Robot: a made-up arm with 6 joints. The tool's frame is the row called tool. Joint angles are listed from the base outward.
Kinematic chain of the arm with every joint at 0, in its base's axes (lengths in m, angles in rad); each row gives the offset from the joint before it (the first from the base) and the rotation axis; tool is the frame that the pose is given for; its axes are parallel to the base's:
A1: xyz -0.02 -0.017 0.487 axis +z
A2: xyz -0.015 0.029 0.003 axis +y
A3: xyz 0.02 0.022 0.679 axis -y
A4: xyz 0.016 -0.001 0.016 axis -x
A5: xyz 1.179 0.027 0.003 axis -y
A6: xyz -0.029 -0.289 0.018 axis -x
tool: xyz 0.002 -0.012 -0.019
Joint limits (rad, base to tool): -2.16..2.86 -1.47..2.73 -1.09..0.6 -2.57..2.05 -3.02..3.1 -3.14..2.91
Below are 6 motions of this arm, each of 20 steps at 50 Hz.
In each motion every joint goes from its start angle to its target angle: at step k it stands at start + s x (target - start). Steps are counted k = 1, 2, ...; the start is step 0. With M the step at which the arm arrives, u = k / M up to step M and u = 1 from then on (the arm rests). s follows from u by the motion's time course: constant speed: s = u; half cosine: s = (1 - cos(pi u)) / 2; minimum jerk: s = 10 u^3 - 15 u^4 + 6 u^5.
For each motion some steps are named. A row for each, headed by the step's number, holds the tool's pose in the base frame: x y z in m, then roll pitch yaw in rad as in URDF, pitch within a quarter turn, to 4 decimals.
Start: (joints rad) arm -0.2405 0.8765 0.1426 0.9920 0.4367 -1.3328
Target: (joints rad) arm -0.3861 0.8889 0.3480 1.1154 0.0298 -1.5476
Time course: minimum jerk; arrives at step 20
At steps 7, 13, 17, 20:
7: 1.4645 -0.5199 0.3376 0.5455 0.4824 0.0530
13: 1.4853 -0.6334 0.4528 0.4784 0.5240 -0.2236
17: 1.4881 -0.6784 0.4991 0.4513 0.5277 -0.3401
20: 1.4882 -0.6841 0.5050 0.4480 0.5276 -0.3551

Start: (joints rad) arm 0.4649 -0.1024 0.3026 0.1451 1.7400 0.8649
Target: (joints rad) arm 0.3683 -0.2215 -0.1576 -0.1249 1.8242 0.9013
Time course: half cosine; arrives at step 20
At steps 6, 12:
6: 1.0141 0.2153 1.5698 2.4373 -1.0421 -2.8715
12: 1.0404 0.1799 1.3566 2.1743 -1.1635 -2.6620

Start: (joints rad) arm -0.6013 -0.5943 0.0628 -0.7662 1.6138 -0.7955
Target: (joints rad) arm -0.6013 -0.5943 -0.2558 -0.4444 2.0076 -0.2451
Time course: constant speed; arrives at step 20
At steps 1, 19, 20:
1: 0.4793 -0.5077 1.6402 -3.0851 -0.5796 -2.7933
19: 0.5350 -0.6178 1.3695 2.8494 -0.6784 3.0893
20: 0.5365 -0.6223 1.3543 2.8365 -0.6831 3.0665

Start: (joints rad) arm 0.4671 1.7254 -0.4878 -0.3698 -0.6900 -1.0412
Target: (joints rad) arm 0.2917 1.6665 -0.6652 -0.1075 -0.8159 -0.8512
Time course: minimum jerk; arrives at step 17
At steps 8, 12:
8: -0.0530 -0.2468 -0.4994 -2.0222 0.1436 -2.9251
12: -0.0856 -0.2547 -0.4644 -2.1608 0.0373 -2.9285

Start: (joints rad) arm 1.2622 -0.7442 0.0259 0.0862 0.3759 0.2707
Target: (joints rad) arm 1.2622 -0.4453 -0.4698 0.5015 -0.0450 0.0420
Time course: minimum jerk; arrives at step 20
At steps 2, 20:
2: 0.3065 0.2569 1.8388 -0.4221 -1.1331 1.3392
20: 0.4281 0.7658 1.2341 -0.5445 0.0639 1.2405

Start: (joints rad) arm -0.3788 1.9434 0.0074 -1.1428 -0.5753 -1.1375
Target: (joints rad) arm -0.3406 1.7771 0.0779 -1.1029 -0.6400 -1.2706
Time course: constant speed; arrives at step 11
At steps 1, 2, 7, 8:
1: -0.0200 -0.0923 -0.8013 -1.5427 0.7889 1.9801
2: 0.0049 -0.1029 -0.8045 -1.5562 0.7978 1.9670
7: 0.1325 -0.1541 -0.8122 -1.6293 0.8380 1.8973
8: 0.1585 -0.1639 -0.8120 -1.6449 0.8452 1.8825

